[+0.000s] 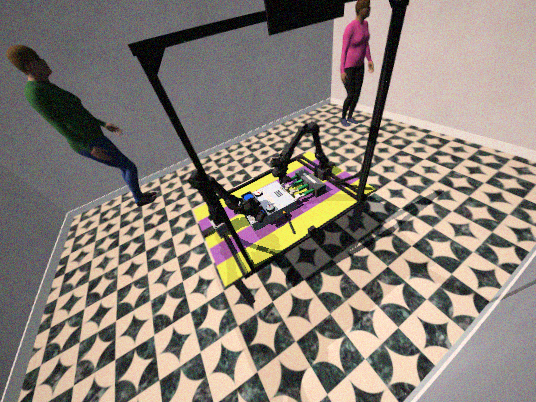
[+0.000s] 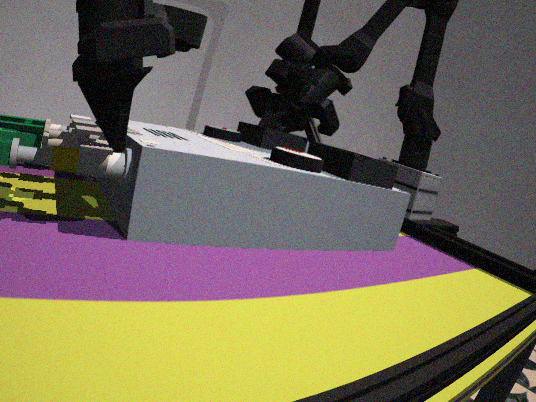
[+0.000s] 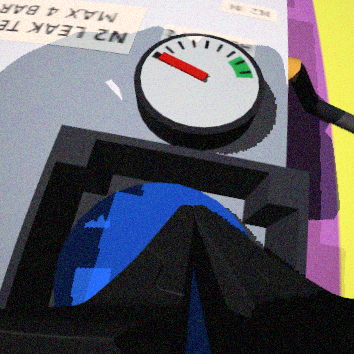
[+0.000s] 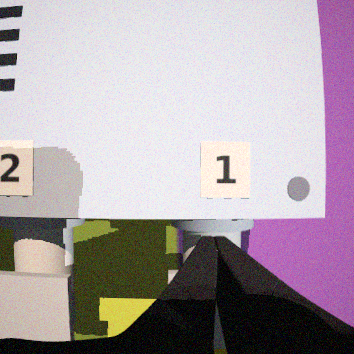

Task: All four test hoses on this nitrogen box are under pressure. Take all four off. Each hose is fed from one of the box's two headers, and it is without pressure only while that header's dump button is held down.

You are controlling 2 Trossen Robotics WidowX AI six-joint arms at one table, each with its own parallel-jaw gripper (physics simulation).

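Frame: origin at the left arm's base, x back, y up, z left, level; centimetres.
Where they show: left gripper, fingertip midpoint: (image 1: 262, 212) (image 3: 190, 216); right gripper, fingertip midpoint: (image 1: 280, 183) (image 2: 118, 151) (image 4: 211, 246); left arm's base at its link origin: (image 1: 218, 220) (image 2: 411, 167); right arm's base at its link origin: (image 1: 323, 167).
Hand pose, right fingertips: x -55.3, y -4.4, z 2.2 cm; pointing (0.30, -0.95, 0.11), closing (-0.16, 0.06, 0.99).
Things, the pixels of their centre, and the offset from my right fingertips. "spot": a spot on its surface instead. Level surfaces: height alone.
- purple mat at its surface level: dy -6.8 cm
- gauge at a spot on its surface: (image 3: 198, 88) spot: dy +2.7, dx +23.2, dz -16.6 cm
- port 1's collar at a spot on its surface: (image 4: 211, 226) spot: dy +0.4, dx +0.8, dz +0.0 cm
- black feed hose with an orange end, surface spot: (image 3: 316, 102) (image 1: 287, 218) spot: dy -5.3, dx +16.9, dz -27.2 cm
The grey nitrogen box (image 1: 278, 196) (image 2: 246, 207) (image 3: 53, 105) (image 4: 158, 88) stands on the yellow and purple mat (image 1: 322, 207) (image 2: 266, 339). My left gripper (image 1: 254, 205) (image 2: 311, 135) (image 3: 190, 216) is shut, with its tips down on the blue dump button (image 1: 247, 196) (image 3: 140, 218) inside a dark guard. The gauge (image 3: 198, 88) beside it has its red needle at the end away from the green zone. My right gripper (image 1: 282, 177) (image 2: 116, 148) (image 4: 211, 246) is shut, with its tips at port 1's collar (image 4: 211, 226). Hose 1's coupling is mostly hidden behind the fingers. Hose 2's cream coupling (image 4: 33, 281) sits at port 2.
Green hoses (image 1: 302, 187) run from the box to a grey block at the back. A black feed hose with an orange end (image 3: 316, 102) (image 1: 288, 221) enters the box's side. A black gantry post (image 1: 378, 104) stands at the mat's edge. Two people (image 1: 91, 139) (image 1: 356, 60) stand on the floor.
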